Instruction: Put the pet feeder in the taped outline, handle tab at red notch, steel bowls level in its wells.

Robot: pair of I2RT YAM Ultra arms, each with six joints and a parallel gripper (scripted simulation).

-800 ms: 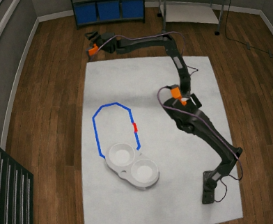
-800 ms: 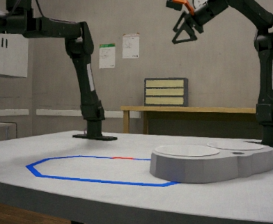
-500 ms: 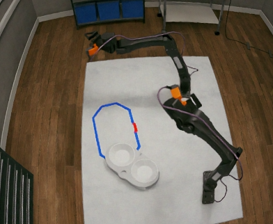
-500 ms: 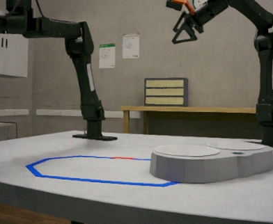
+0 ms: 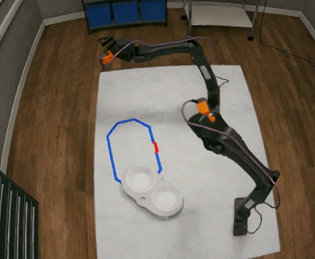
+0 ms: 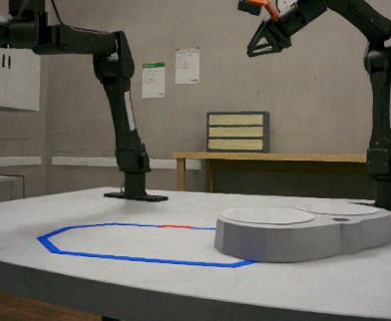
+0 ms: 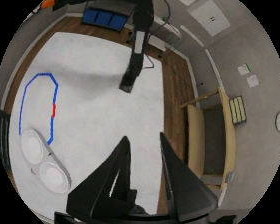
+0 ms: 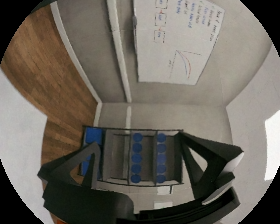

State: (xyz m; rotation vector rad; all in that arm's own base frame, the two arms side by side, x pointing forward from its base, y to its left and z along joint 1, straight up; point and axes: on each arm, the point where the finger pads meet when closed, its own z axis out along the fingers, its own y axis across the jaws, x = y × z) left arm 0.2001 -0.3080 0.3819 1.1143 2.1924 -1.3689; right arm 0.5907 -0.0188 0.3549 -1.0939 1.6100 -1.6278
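Right now the grey pet feeder is 270 mm ahead of my left hand, 140 mm to the left of it and 360 mm below it. Also, from my left hand: blue tape outline: 330 mm ahead, 90 mm to the right, 380 mm below; then steel bowl: 310 mm ahead, 70 mm to the left, 350 mm below.
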